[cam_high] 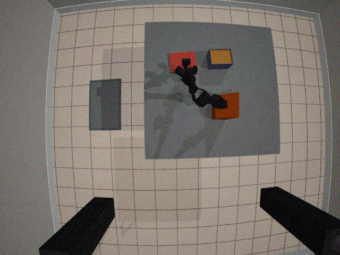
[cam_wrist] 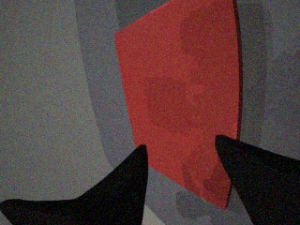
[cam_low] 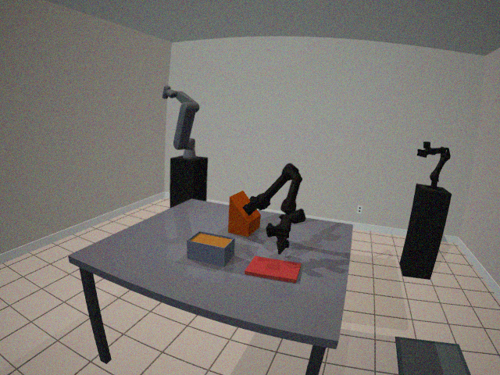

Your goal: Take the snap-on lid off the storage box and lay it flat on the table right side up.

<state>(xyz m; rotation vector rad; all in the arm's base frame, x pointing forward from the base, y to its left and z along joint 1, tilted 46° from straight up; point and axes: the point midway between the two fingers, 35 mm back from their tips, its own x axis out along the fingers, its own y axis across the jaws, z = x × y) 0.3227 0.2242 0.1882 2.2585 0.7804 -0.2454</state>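
My gripper tip is 8 cm short of the red lid and 4 cm above it. Round my gripper tip: grey-blue storage box 32 cm to the right, 8 cm ahead, 2 cm below.
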